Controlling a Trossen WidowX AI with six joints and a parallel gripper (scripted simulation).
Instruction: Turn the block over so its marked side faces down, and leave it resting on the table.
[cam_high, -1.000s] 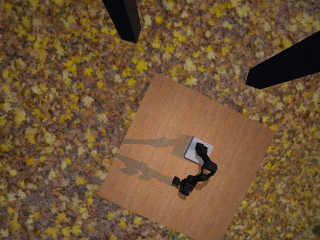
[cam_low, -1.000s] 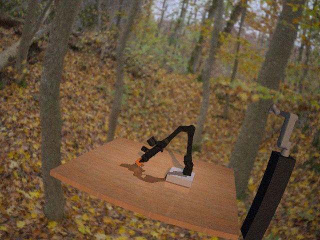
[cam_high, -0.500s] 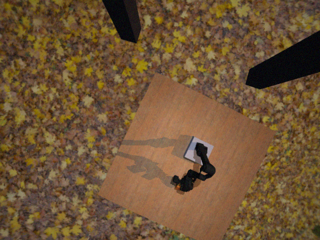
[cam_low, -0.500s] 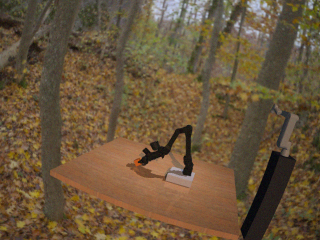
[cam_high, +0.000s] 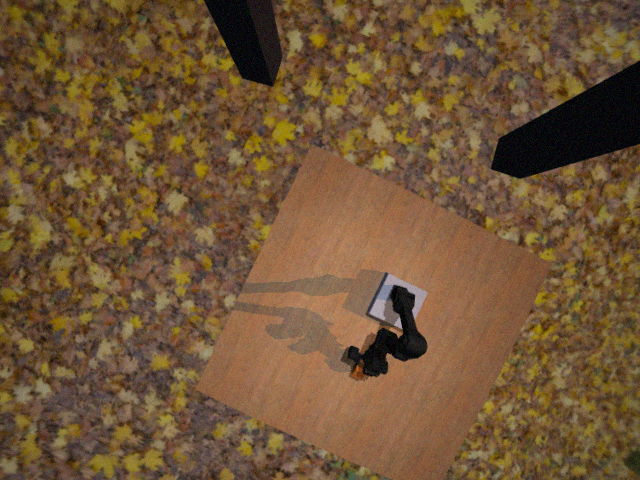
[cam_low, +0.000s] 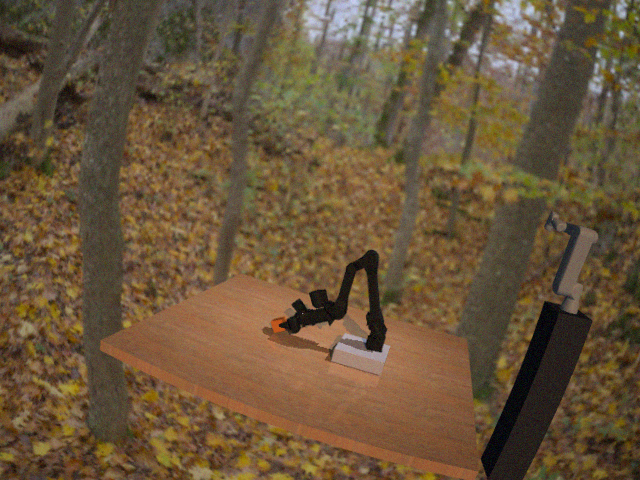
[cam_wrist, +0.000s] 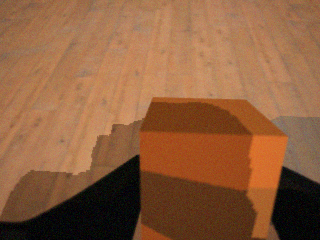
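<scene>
Right now the orange block is 2 cm below my gripper tip.
</scene>
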